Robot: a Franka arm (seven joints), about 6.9 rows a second.
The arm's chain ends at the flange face. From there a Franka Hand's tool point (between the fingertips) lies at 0.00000 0.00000 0.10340 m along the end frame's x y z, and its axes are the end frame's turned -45 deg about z.
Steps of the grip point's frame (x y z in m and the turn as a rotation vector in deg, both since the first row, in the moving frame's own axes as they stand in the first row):
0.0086 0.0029 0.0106 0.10 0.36 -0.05
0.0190 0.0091 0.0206 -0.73 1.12 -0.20
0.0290 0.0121 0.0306 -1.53 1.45 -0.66
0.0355 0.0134 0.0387 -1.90 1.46 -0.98
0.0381 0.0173 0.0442 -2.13 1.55 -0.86
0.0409 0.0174 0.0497 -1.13 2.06 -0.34
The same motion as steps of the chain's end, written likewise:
0.0078 -0.0034 0.0106 0.33 0.18 -0.05
0.0175 -0.0065 0.0206 0.28 1.31 -0.20
0.0253 -0.0120 0.0307 -0.06 2.11 -0.66
0.0303 -0.0162 0.0388 -0.31 2.38 -0.98
0.0345 -0.0154 0.0443 -0.41 2.60 -0.86
0.0372 -0.0154 0.0498 0.66 2.26 -0.34

